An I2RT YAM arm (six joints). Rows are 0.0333 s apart.
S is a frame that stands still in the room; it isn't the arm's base.
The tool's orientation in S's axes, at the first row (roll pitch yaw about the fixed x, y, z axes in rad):
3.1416 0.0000 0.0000
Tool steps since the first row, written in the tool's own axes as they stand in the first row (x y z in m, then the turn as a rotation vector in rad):
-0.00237 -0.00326 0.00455 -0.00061 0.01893 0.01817
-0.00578 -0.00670 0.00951 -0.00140 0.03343 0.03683
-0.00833 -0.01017 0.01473 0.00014 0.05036 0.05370
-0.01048 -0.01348 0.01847 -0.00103 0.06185 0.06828
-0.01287 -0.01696 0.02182 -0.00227 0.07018 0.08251
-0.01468 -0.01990 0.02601 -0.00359 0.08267 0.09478
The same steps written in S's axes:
-0.00237 0.00326 -0.00455 -0.00061 -0.01893 -0.01817
-0.00578 0.00670 -0.00951 -0.00140 -0.03343 -0.03683
-0.00833 0.01017 -0.01473 0.00014 -0.05036 -0.05370
-0.01048 0.01348 -0.01847 -0.00103 -0.06185 -0.06828
-0.01287 0.01696 -0.02182 -0.00227 -0.07018 -0.08251
-0.01468 0.01990 -0.02601 -0.00359 -0.08267 -0.09478

